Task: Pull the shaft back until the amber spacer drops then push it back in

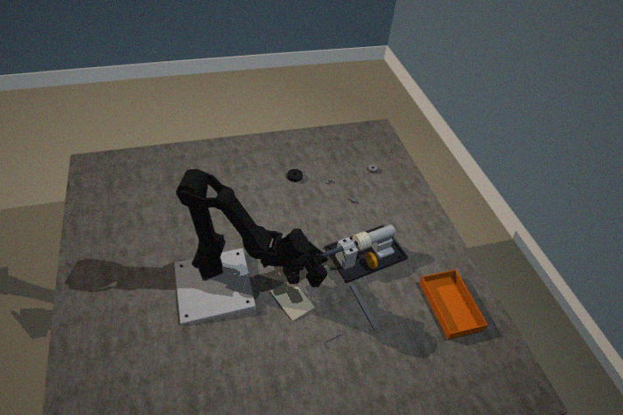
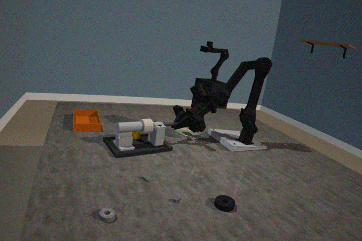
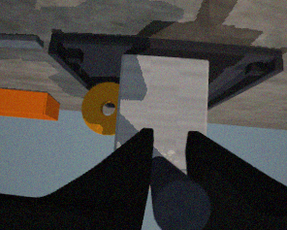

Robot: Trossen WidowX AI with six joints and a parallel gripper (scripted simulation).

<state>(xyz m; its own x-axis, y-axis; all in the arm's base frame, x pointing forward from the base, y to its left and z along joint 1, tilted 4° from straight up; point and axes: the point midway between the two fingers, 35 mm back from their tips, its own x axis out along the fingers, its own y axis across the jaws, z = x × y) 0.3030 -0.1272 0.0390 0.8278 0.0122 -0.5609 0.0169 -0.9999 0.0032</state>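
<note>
Right now the dark shaft is 6 cm ahead of my gripper tip and 2 cm above it. The rest, counted from my gripper tip: amber spacer 14 cm ahead, 5 cm to the right, 3 cm below; then pale card 14 cm behind, 6 cm to the right, 6 cm below; then thin bar 5 cm ahead, 17 cm to the right, 6 cm below.
</note>
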